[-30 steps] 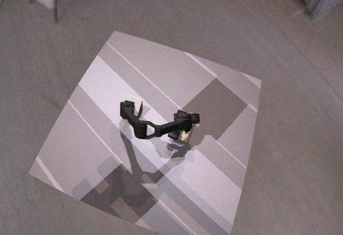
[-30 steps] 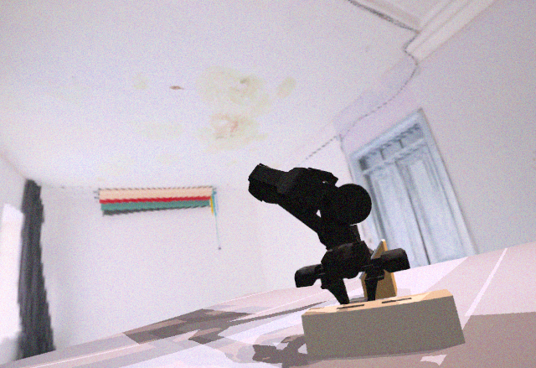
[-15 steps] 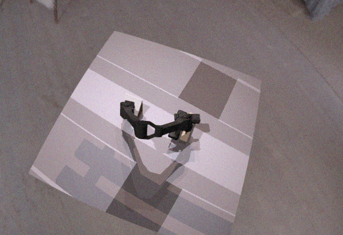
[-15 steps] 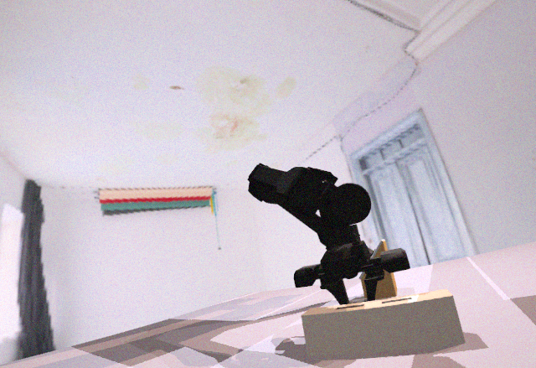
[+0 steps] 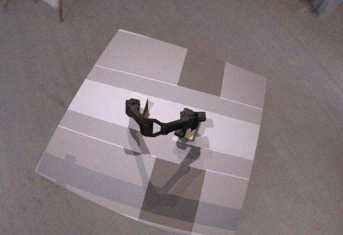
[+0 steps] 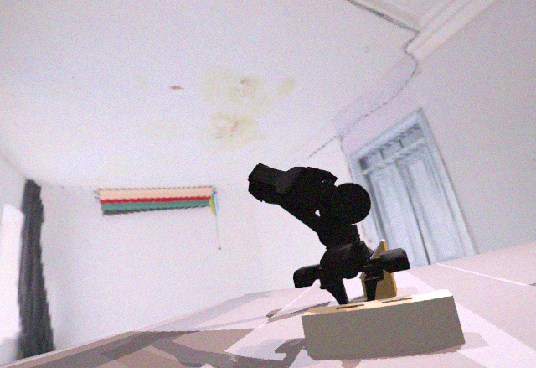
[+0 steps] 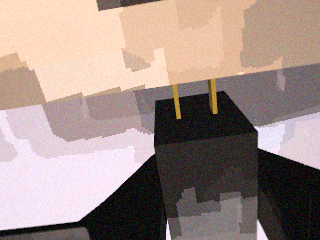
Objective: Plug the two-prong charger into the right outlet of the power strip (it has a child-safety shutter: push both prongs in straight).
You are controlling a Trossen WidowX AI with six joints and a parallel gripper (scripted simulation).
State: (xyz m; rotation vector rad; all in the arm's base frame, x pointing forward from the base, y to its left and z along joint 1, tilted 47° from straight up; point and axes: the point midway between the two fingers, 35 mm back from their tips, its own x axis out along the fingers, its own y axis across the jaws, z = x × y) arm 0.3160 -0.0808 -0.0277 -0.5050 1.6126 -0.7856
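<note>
My gripper tip is now 2 cm short of the black two-prong charger and 1 cm below it.
</note>
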